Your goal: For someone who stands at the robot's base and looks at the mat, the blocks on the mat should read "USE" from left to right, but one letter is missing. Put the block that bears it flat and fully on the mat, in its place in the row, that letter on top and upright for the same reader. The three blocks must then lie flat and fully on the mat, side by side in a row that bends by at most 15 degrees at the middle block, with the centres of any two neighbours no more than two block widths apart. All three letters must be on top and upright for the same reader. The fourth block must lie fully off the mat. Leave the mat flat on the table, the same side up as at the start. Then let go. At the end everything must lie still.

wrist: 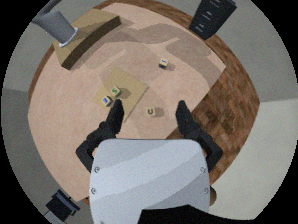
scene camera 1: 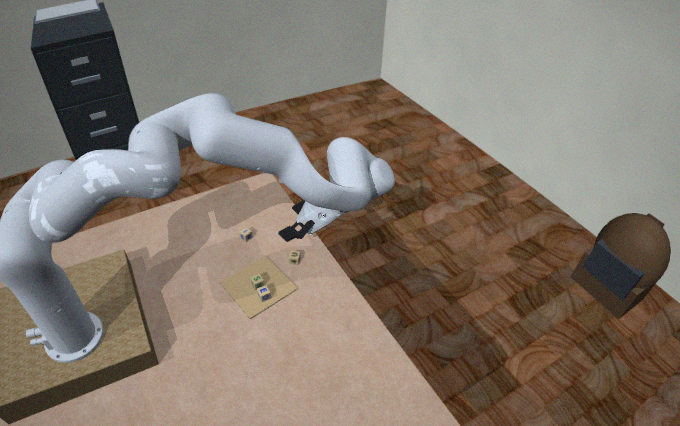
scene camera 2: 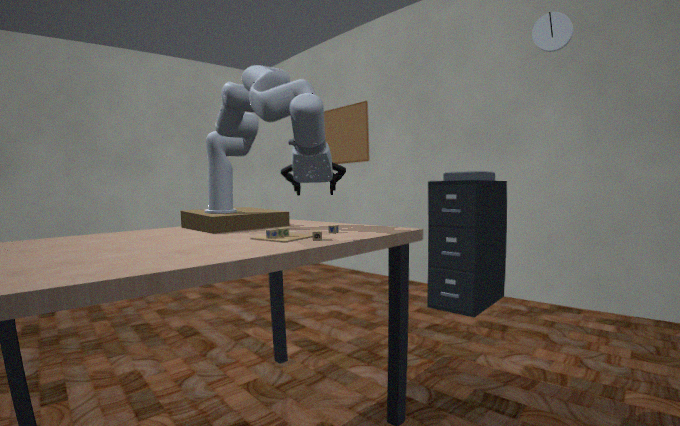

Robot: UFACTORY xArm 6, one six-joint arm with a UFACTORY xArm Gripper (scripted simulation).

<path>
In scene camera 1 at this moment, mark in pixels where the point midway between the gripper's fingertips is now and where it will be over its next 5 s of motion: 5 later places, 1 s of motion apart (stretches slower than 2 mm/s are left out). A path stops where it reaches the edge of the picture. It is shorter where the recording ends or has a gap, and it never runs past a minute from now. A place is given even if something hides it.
The gripper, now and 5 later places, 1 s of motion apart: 289, 223; 251, 246; 266, 256; 292, 221; 292, 230; 293, 238
</path>
